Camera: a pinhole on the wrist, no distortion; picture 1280 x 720 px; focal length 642.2 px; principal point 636.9 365.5 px. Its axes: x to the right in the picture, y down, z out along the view. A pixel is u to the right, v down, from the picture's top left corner.
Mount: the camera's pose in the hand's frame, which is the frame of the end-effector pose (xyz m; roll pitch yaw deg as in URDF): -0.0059 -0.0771 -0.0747 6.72 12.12 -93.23
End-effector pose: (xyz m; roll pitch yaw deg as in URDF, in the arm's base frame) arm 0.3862 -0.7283 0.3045 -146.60 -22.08 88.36
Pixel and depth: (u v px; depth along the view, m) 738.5 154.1 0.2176
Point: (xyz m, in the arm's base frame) 0.1927 -0.8144 0.2466
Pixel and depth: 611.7 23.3 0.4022
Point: 0.1141 -0.9033 0.0395
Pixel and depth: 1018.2 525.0 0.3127
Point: 0.0038 -0.7037 0.3255
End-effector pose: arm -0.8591 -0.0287 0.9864 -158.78 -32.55 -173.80
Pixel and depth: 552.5 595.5 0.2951
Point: -0.9869 -0.2276 0.8706
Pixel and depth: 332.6 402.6 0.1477
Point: -0.8758 -0.0980 0.9253
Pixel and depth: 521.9 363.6 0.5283
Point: -0.9839 -0.2944 0.6166
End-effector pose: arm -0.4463 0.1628 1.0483 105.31 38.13 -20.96
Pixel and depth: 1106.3 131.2 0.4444
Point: -0.9753 0.2196 0.7842
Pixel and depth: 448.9 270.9 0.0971
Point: -0.5122 0.1825 1.0110
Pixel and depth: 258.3 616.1 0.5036
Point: -0.5474 -0.3409 0.9304
